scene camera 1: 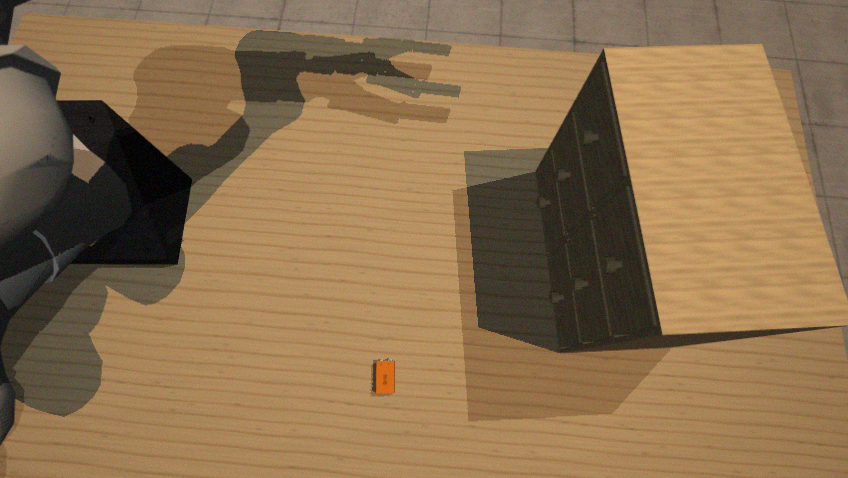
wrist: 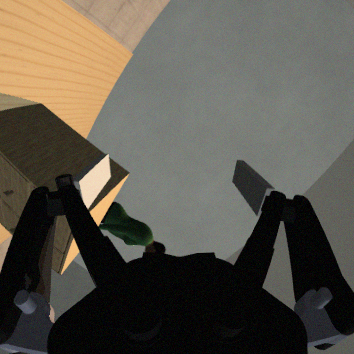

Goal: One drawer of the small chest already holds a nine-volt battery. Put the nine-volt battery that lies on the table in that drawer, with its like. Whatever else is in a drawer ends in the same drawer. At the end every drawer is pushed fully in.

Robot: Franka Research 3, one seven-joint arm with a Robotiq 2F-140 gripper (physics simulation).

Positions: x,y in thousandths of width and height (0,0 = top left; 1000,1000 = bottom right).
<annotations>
A small chest (scene camera 1: 866,518) is 0.51 m from the lens. A drawer (scene camera 1: 706,281) is 0.56 m from the lens. A drawer (scene camera 1: 734,549): 0.51 m from the lens.
</annotations>
